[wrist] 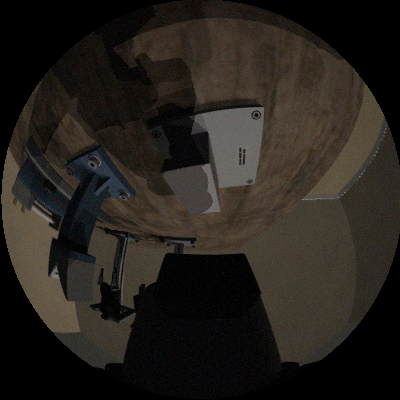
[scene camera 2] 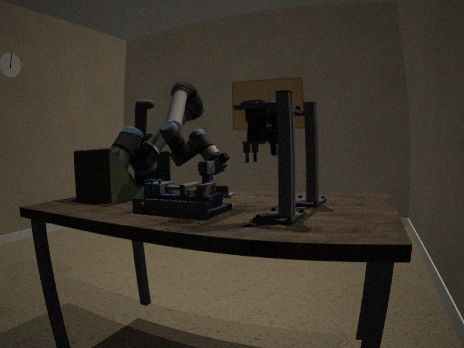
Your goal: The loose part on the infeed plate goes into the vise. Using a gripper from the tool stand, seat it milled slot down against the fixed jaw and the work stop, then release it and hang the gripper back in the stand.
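Frame: origin at the arm's base, x ahead, y left, z up, level; millimetres.
Seen in the pictures: hand, tool point: (scene camera 2: 221,168); arm's base, link origin: (scene camera 2: 112,168).
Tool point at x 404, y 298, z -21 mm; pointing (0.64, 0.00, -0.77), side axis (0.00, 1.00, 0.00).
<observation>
Pixels of each thing's top centre, then the offset from my tool point to it. "spot": a spot on its surface instead.
- pale infeed plate, top centre: (wrist: 241,156) 9 mm back, 36 mm left, 111 mm down
- vise, top centre: (wrist: 44,224) (scene camera 2: 180,182) 57 mm ahead, 369 mm right, 20 mm down
- blue bracket, surface spot: (wrist: 80,215) spot: 16 mm ahead, 136 mm right, 52 mm down
- stand's second post, surface spot: (scene camera 2: 311,150) spot: 440 mm ahead, 94 mm right, 78 mm up
The loose part, a grey block (wrist: 192,187), stands on the pale infeed plate (wrist: 237,145) in the wrist view, partly in shadow. I cannot make out its slot. The vise (scene camera 2: 185,191) (wrist: 42,185) stands on the table; its jaws are small and dark in scene camera 2. The tool stand (scene camera 2: 286,155) holds dark tools. One hanging gripper (scene camera 2: 250,159) has two fingers pointing down, a little apart. Another dark tool hangs beside it, partly hidden by the post. The arm's end (scene camera 2: 220,162) is low behind the vise and shows no gripper fingers; its black body (wrist: 207,285) fills the lower wrist view.
A blue bracket (wrist: 80,215) with a grey block (scene camera 2: 206,167) (wrist: 80,277) on top rises between the infeed plate and the vise, close to the arm's end. A dark green box (scene camera 2: 92,175) stands at the left of the table. The stand's second post (scene camera 2: 311,150) is behind the first.
</observation>
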